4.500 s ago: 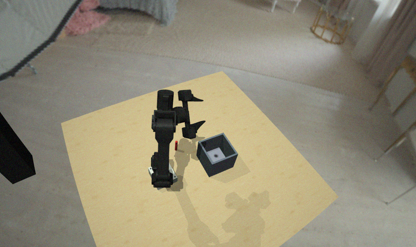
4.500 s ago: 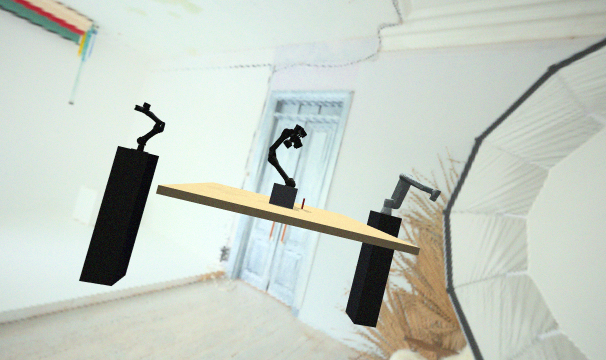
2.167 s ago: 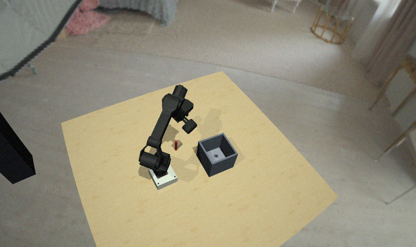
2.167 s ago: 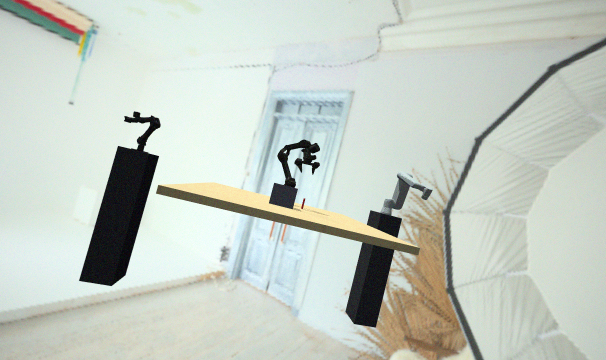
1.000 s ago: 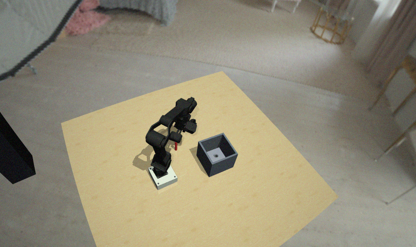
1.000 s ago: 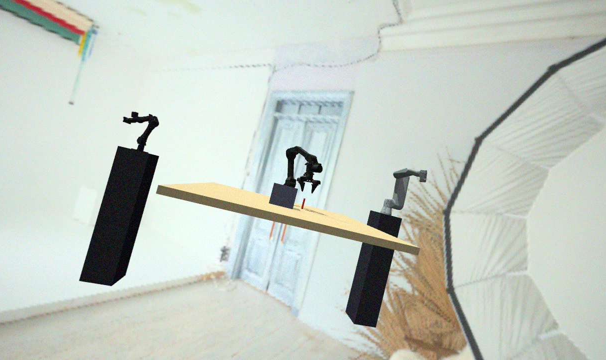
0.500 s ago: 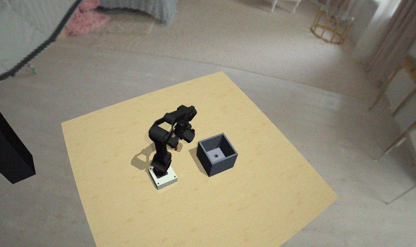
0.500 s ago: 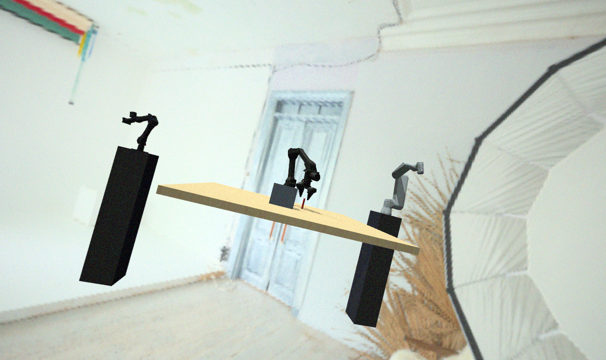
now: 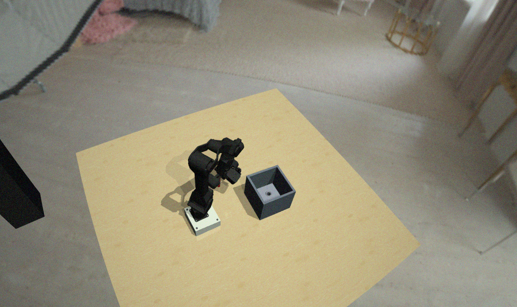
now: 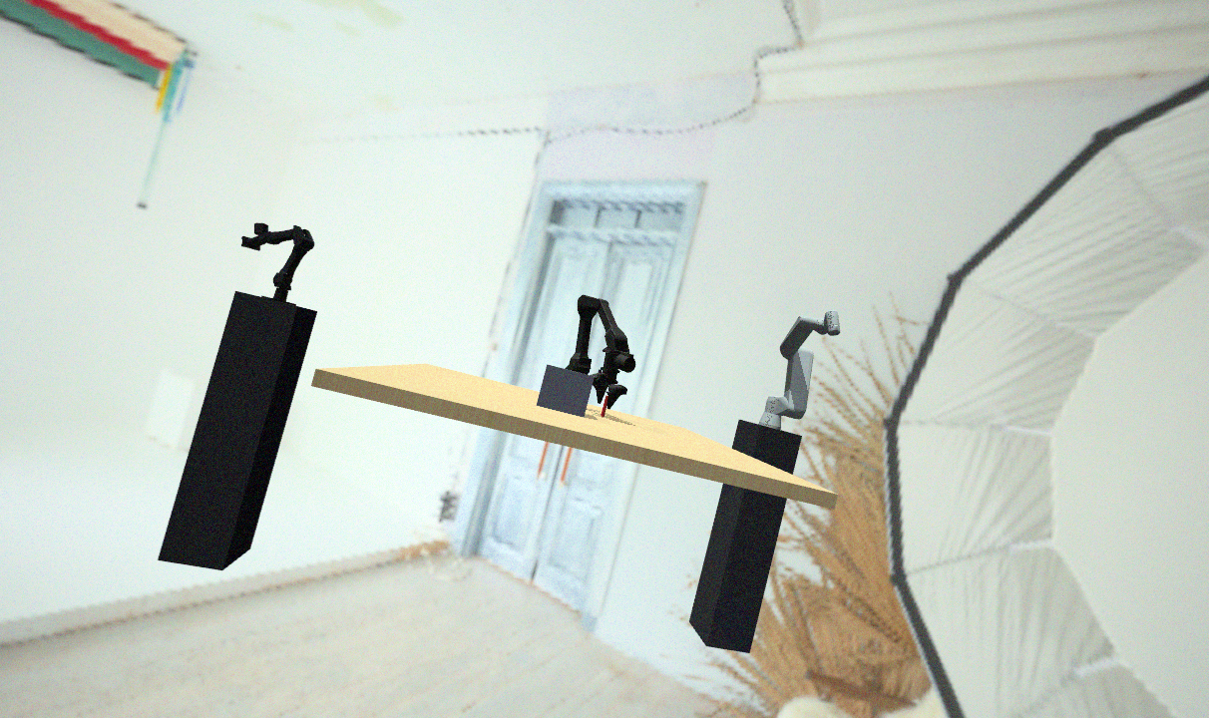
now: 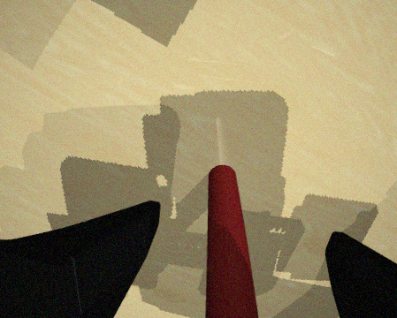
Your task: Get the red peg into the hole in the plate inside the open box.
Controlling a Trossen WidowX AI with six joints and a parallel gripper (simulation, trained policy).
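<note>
My gripper tip is 10 mm short of the red peg. Round my gripper tip: light grey plate 160 mm ahead, 180 mm to the right, 10 mm above.
</note>
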